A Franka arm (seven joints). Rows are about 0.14 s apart.
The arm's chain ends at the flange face. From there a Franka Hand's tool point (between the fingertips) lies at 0.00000 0.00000 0.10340 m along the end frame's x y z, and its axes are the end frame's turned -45 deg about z.
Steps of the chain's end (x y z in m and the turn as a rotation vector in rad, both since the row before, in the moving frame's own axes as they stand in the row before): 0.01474, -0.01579, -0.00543, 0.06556, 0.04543, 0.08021; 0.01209, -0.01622, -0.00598, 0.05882, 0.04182, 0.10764; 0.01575, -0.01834, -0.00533, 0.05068, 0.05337, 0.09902; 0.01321, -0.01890, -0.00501, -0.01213, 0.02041, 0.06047; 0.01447, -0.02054, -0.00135, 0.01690, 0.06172, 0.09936; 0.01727, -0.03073, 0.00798, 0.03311, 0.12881, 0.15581; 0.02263, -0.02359, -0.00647, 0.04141, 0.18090, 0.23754; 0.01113, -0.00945, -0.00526, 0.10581, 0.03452, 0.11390; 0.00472, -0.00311, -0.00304, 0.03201, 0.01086, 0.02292; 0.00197, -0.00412, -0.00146, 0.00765, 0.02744, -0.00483
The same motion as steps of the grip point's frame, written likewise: 0.02974, -0.00189, -0.00576, 0.01423, 0.07848, 0.08021; 0.02742, -0.00376, -0.00625, 0.01202, 0.07116, 0.10764; 0.03168, -0.00126, -0.00561, -0.00190, 0.07357, 0.09902; 0.02324, -0.00163, -0.00504, -0.02301, 0.00585, 0.06047; 0.03033, -0.00074, -0.00156, -0.03169, 0.05559, 0.09936; 0.04515, -0.00165, 0.00707, -0.06767, 0.11449, 0.15581; 0.04749, 0.01128, -0.00824, -0.09863, 0.15720, 0.23754; 0.02507, -0.00342, -0.00590, 0.05041, 0.09923, 0.11390; 0.00869, -0.00037, -0.00310, 0.01496, 0.03031, 0.02292; 0.00688, -0.00008, -0.00150, -0.01399, 0.02481, -0.00483
